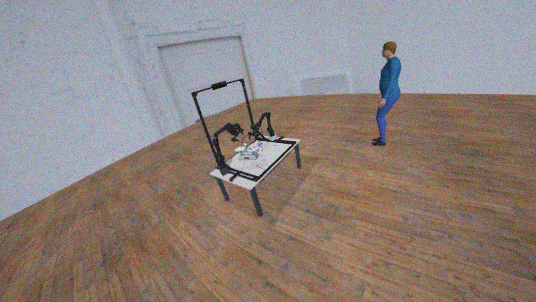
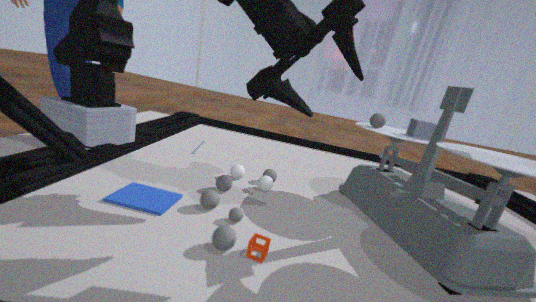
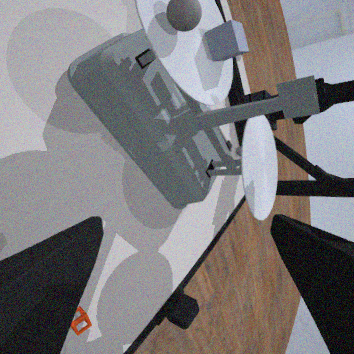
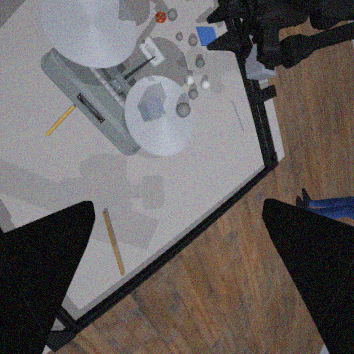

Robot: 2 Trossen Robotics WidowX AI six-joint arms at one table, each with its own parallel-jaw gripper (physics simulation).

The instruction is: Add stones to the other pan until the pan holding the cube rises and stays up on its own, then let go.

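Places are measured from the left arm's base along level axes (x ahead, y left, z up), in centimetres.
Where they show: left gripper, fingertip midpoint: (image 1: 251, 140) (image 2: 335, 99) (image 3: 188, 224) (image 4: 206, 35); right gripper, fingertip midpoint: (image 1: 241, 138) (image 4: 179, 208); left arm's base, origin of the base link: (image 1: 272, 135) (image 2: 92, 102); right arm's base, origin of the base link: (image 1: 222, 167).
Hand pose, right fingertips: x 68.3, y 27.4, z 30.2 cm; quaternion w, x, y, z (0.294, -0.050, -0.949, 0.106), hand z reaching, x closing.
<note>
Each offset is from my right fingertips to the centre of the thing. "spot": to the spot under its first point.
The grey balance @(dx -10.5, dy -16.0, dz -27.3 cm) (image 2: 425, 220) (image 3: 135, 115) (image 4: 90, 105) carries two white pans. One pan @(dx -15.9, dy -8.3, dz -24.6 cm) (image 2: 395, 133) (image 4: 167, 142) holds a grey-blue cube @(dx -12.8, dy -9.3, dz -23.1 cm) (image 2: 421, 129) (image 3: 225, 41) (image 4: 151, 106) and a grey stone @(dx -19.8, dy -9.0, dz -23.2 cm) (image 2: 377, 120) (image 3: 184, 12) (image 4: 183, 109). The other pan @(dx -5.1, dy -23.8, dz -23.5 cm) (image 2: 500, 160) (image 3: 260, 167) (image 4: 90, 40) shows no stone and looks higher. Loose stones lie on the table, among them a large grey one @(dx -32.9, dy -39.1, dz -37.6 cm) (image 2: 223, 237) and a white one @(dx -41.6, dy -19.0, dz -37.6 cm) (image 2: 237, 172) (image 4: 205, 84). My left gripper (image 2: 337, 97) (image 3: 188, 224) is open and empty above the table, beside the balance. My right gripper (image 4: 179, 208) is open and empty, apart from the balance.
A small orange frame cube @(dx -29.0, dy -37.8, dz -38.0 cm) (image 2: 258, 247) (image 3: 81, 321) (image 4: 160, 17) and a flat blue square @(spot: dx -47.0, dy -36.7, dz -38.5 cm) (image 2: 143, 198) (image 4: 206, 35) lie near the loose stones. A brown stick @(dx -4.8, dy +18.8, dz -38.6 cm) (image 4: 114, 242) and a yellow stick @(dx -0.2, dy -11.9, dz -38.6 cm) (image 4: 60, 121) lie on the table. A person (image 1: 390, 75) stands away from the table.
</note>
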